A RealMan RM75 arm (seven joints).
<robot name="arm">
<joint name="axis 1" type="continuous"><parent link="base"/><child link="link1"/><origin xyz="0 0 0.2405" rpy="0 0 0"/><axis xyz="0 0 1"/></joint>
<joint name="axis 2" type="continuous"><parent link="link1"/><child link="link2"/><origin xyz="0 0 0" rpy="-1.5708 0 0"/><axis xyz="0 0 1"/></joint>
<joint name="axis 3" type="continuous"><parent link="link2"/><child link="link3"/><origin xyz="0 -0.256 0" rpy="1.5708 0 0"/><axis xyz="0 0 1"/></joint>
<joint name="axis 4" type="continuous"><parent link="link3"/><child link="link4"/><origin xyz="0 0 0" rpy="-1.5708 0 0"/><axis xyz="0 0 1"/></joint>
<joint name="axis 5" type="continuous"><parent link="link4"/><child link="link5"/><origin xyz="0 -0.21 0" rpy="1.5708 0 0"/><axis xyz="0 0 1"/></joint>
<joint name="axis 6" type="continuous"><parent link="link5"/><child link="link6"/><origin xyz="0 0 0" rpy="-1.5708 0 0"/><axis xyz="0 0 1"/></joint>
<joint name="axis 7" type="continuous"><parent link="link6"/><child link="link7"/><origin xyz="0 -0.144 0" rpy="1.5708 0 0"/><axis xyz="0 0 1"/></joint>
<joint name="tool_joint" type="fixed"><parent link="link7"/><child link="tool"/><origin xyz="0 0 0" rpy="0 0 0"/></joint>
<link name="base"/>
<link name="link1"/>
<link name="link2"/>
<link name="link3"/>
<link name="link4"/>
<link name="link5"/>
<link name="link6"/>
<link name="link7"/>
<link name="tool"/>
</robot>
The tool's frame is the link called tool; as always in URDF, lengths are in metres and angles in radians. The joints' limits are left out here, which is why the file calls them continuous.
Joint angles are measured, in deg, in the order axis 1, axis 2, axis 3, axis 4, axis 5, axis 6, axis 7. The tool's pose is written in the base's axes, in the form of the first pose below.
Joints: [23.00, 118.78, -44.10, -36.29, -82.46, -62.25, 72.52]
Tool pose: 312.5 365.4 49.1 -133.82 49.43 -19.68
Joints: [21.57, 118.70, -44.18, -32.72, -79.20, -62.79, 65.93]
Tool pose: 326.1 352.8 41.9 -130.83 48.66 -17.74
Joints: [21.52, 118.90, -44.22, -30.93, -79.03, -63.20, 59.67]
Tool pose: 328.4 348.3 33.7 -128.71 44.90 -14.22
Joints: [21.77, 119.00, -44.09, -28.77, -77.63, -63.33, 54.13]
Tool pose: 330.0 346.2 27.8 -126.41 42.71 -11.36
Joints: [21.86, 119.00, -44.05, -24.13, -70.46, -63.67, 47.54]
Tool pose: 335.5 342.2 25.0 -120.91 44.80 -8.46
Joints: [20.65, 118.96, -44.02, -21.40, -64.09, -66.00, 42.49]
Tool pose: 342.1 332.4 29.0 -114.57 46.69 -4.25
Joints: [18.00, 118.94, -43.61, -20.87, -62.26, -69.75, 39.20]
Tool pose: 350.0 314.5 33.7 -110.80 46.22 -0.65
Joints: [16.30, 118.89, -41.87, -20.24, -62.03, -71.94, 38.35]
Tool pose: 358.0 301.6 38.2 -108.25 46.89 0.54
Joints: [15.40, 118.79, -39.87, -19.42, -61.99, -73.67, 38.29]
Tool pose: 363.4 293.3 42.5 -105.89 48.13 1.61
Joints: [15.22, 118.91, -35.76, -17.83, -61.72, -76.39, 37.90]
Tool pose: 366.4 286.8 49.1 -100.42 50.33 5.37
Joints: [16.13, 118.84, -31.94, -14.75, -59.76, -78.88, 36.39]
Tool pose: 366.8 285.2 54.4 -92.86 52.42 10.85
